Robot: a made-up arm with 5 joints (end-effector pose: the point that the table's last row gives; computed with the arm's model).
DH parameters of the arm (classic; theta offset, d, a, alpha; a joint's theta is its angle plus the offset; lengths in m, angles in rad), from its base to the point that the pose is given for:
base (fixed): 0 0.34 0.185 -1.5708
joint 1: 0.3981 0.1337 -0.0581 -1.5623
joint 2: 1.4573 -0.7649 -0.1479 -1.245
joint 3: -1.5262 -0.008 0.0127 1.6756
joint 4: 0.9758 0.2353 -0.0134 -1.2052
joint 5: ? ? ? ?
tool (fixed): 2.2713 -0.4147 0 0
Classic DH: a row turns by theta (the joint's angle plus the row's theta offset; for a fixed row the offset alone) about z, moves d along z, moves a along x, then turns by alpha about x.
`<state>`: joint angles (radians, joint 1 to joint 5).
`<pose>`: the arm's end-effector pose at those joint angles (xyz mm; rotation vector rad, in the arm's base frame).
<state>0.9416 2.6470 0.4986 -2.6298 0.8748</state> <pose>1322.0 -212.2 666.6 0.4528 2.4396 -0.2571</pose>
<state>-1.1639 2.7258 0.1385 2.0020 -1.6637</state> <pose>302.9 -173.5 814.1 -0.4874 -2.0780 -1.9287</pose>
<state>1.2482 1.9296 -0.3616 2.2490 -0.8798</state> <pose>970.4 473.6 -354.7 -0.0127 -1.1812 -0.9161</pose>
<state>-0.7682 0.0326 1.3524 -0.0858 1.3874</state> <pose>-206.4 -133.5 1112.5 1.2957 0.8403 0.6639</pose>
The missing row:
joint 5: -1.435 -0.7017 0.2331 2.3426
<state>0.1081 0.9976 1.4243 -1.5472 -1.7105</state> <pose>1078.8 227.1 530.1 -0.7665 -0.0353 -2.6420</pose>
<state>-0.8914 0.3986 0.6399 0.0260 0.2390</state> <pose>133.7 40.0 569.5 1.1983 -0.3297 2.1279</pose>
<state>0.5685 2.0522 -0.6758 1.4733 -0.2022</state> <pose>1136.9 416.1 258.0 0.9962 -2.1279 0.0547</pose>
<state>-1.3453 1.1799 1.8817 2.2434 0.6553</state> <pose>-57.6 570.3 808.9 -1.3428 2.7003 0.6890</pose>
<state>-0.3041 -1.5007 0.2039 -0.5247 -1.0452</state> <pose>-305.0 706.6 1029.0 -0.9406 0.6199 -0.9624</pose>
